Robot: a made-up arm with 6 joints. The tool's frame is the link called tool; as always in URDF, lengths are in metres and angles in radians.
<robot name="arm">
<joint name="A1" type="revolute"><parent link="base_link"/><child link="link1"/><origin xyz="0 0 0.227"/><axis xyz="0 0 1"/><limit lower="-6.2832" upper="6.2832"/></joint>
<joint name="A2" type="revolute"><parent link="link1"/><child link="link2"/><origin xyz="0 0.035 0" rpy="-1.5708 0 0"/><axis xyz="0 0 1"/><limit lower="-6.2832" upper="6.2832"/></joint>
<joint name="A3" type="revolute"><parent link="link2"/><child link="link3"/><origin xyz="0 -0.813 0"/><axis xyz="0 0 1"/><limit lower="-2.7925" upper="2.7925"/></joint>
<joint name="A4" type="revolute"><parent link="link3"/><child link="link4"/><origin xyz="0 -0.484 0" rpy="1.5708 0 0"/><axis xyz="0 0 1"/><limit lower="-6.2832" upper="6.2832"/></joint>
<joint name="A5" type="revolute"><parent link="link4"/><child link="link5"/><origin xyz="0 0 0" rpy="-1.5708 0 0"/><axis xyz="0 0 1"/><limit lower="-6.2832" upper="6.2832"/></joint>
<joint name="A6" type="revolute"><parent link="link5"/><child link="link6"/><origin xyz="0 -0.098 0" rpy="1.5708 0 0"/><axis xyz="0 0 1"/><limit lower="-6.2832" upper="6.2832"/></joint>
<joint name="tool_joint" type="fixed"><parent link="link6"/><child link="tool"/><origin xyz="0 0 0"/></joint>
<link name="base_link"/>
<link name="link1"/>
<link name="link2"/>
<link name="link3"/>
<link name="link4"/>
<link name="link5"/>
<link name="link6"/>
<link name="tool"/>
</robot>
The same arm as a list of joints. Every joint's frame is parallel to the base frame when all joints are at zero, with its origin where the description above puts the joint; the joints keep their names.
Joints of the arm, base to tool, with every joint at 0 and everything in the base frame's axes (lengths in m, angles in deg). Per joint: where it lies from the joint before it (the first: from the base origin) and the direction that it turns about. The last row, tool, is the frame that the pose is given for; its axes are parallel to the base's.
A1: axis 0 0 1 offset 0 0 0.227
A2: axis 0 1 0 offset 0 0.035 0
A3: axis 0 1 0 offset 0 0 0.813
A4: axis 0 0 1 offset 0 0 0.484
A5: axis 0 1 0 offset 0 0 0
A6: axis 0 0 1 offset 0 0 0.098
tool: offset 0 0 0
Joint limits (deg, base to tool): -360..360 -360..360 -160..160 -360..360 -360..360 -360..360

